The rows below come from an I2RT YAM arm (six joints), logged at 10 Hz.
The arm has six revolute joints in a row. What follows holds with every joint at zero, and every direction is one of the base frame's.
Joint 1 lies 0.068 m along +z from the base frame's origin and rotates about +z.
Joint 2 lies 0.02 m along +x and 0.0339 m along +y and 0.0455 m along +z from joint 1 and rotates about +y.
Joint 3 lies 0.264 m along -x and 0.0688 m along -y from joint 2 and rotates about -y.
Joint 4 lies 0.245 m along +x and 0.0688 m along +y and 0.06 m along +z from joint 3 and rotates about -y.
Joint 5 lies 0.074 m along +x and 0.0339 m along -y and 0.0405 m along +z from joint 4 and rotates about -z.
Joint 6 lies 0.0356 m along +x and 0.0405 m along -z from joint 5 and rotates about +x.
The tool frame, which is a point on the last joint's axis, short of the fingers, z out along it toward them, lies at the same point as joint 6; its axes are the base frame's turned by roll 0, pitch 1.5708 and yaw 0 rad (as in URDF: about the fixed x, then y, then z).
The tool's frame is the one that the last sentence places.
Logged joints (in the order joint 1, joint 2, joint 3, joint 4, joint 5, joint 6), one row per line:
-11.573, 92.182, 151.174, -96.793, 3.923, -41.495
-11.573, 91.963, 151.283, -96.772, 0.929, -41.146
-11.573, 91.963, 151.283, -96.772, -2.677, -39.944
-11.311, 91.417, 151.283, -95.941, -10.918, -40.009
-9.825, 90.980, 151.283, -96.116, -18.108, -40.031
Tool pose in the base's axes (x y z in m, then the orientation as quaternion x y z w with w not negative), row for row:
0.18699, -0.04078, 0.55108, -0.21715, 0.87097, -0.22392, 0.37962
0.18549, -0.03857, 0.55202, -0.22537, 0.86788, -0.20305, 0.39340
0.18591, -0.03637, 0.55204, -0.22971, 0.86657, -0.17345, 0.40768
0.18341, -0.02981, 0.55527, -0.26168, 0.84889, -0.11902, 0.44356
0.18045, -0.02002, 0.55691, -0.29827, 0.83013, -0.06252, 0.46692
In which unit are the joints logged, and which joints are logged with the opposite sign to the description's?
The joints are logged in degrees. Opposite sign: none.
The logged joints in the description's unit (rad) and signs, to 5 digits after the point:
-0.20199, 1.60888, 2.63848, -1.68936, 0.06847, -0.72422
-0.20199, 1.60506, 2.64039, -1.68899, 0.01621, -0.71813
-0.20199, 1.60506, 2.64039, -1.68899, -0.04672, -0.69715
-0.19741, 1.59553, 2.64039, -1.67449, -0.19056, -0.69829
-0.17148, 1.58790, 2.64039, -1.67754, -0.31604, -0.69867

